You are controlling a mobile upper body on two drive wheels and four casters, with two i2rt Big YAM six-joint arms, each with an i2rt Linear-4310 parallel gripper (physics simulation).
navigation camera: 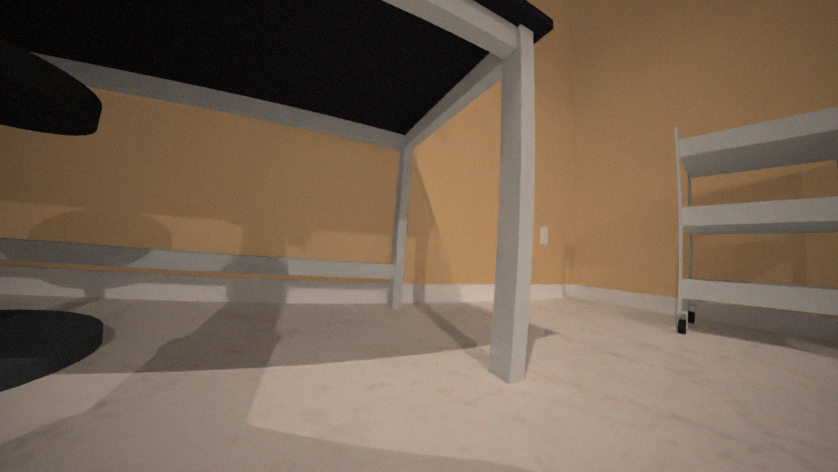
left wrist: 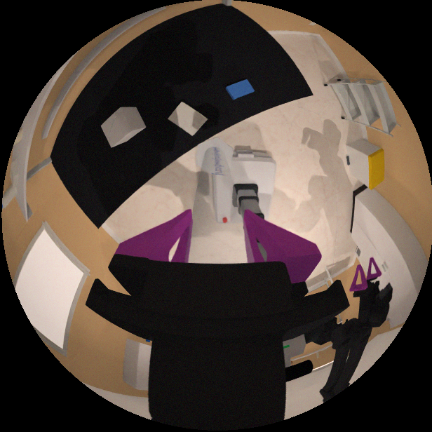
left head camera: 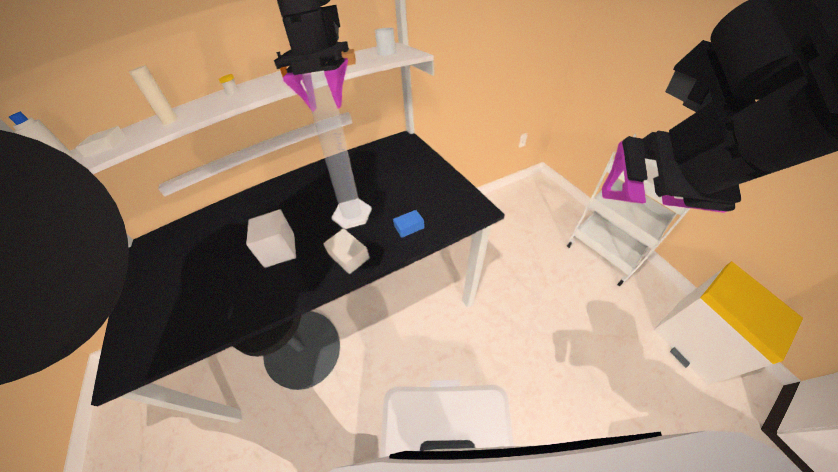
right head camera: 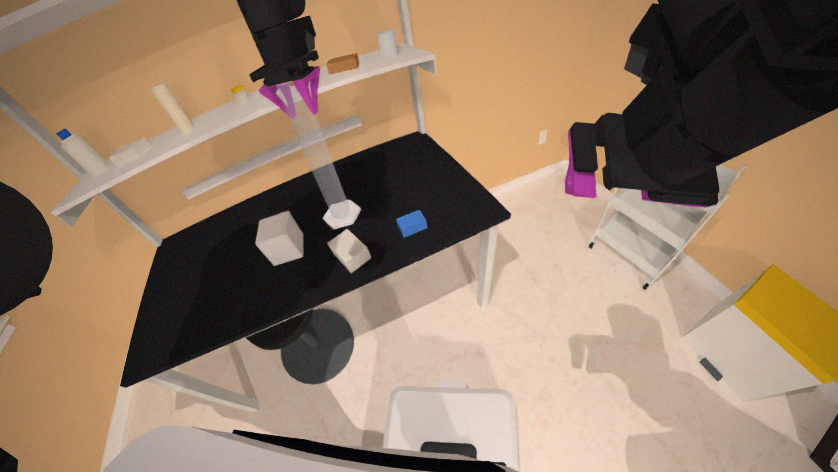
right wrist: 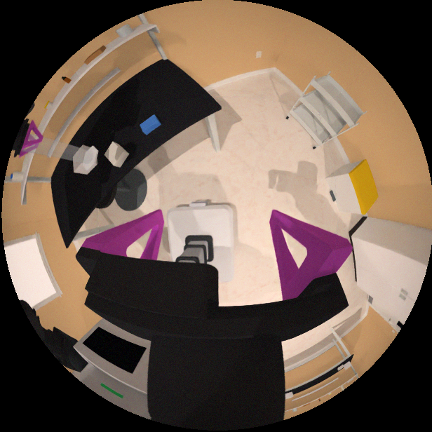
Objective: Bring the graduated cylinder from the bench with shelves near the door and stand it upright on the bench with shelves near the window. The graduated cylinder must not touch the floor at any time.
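Frame: origin at the left arm's base, x left, y back, z up, level; millimetres.
Seen in the pictures: left gripper, fingertip midpoint: (left head camera: 326, 108) (right head camera: 304, 115); right gripper, fingertip midpoint: (left head camera: 634, 196) (right head camera: 605, 191).
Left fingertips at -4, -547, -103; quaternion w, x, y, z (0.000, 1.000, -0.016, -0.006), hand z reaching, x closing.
Pixels of each thing's middle, then the offset from my left fingertips to it, as dx, dy, dz. Level surfaces: height alone.
- clear graduated cylinder, body centre: (left head camera: 336, 154) (right head camera: 318, 158) +3, +9, -90
- bench with shelves, its level: dz -545
- white box, body centre: (left head camera: 272, 238) (right head camera: 280, 238) +376, -119, -480
- beige block, body centre: (left head camera: 346, 250) (right head camera: 349, 250) +106, -91, -516
- blue block, body centre: (left head camera: 408, 223) (right head camera: 411, 223) -95, -212, -525
The clear graduated cylinder (left head camera: 340, 158) (right head camera: 323, 170) (right wrist: 62, 150) hangs base down from my left gripper (left head camera: 326, 107) (right head camera: 304, 115) (left wrist: 218, 211), which is shut on its upper part. Its white six-sided base shows against the black top of a bench with shelves (left head camera: 193, 293) (right head camera: 205, 293) (right wrist: 185, 90), behind the beige block. The gap between base and bench top cannot be told. In the left wrist view the cylinder's blue marks show beyond the fingertips. My right gripper (left head camera: 650, 199) (right wrist: 216, 215) is open and empty, off to the right of the bench.
On the bench stand a white box (left head camera: 269, 237) (right head camera: 280, 239), a beige block (left head camera: 347, 250) (right head camera: 350, 250) and a blue block (left head camera: 408, 223) (right head camera: 411, 223). A stool (left head camera: 302, 351) (navigation camera: 46, 345) is by its front. A cart (navigation camera: 762, 214) and a yellow-topped cabinet (left head camera: 750, 310) stand at the right.
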